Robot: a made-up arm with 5 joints.
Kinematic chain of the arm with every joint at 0, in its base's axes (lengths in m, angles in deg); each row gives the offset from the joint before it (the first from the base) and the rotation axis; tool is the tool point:
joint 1: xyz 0 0 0.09 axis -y
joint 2: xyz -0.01 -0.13 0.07 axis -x
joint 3: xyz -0.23 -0.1 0 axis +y
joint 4: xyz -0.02 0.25 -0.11 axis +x
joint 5: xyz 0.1 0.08 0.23 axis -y
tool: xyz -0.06 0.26 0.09
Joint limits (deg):
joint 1: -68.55..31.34
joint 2: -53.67..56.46
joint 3: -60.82..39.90
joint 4: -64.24..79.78
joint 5: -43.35..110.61
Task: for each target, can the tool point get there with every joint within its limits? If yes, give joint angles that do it. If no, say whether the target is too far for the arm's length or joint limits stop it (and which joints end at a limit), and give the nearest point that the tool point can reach.
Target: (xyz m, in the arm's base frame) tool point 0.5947 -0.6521 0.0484
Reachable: no: joint limits stop it (at a limit: joint 1, joint 2, joint 5) | nearest point 0.3096 -0.3151 0.2332 | short by 0.479 m
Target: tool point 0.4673 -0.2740 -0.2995
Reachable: no: joint limits stop it (at a limit: joint 1, joint 2, joint 4, joint 5) | nearest point 0.2231 -0.1129 -0.2770 | short by 0.293 m
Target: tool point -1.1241 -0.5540 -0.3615
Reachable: no: too far | nearest point -0.5846 -0.1352 -0.1448 | short by 0.717 m
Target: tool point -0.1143 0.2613 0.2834
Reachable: yes | joints -22.60 47.30 11.03 40.15 17.56
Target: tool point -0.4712 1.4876 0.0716
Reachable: no: too far | nearest point -0.3401 0.5299 0.0767 | short by 0.967 m
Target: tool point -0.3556 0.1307 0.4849
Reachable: yes | joints -6.98 -14.32 -31.88 31.66 59.19
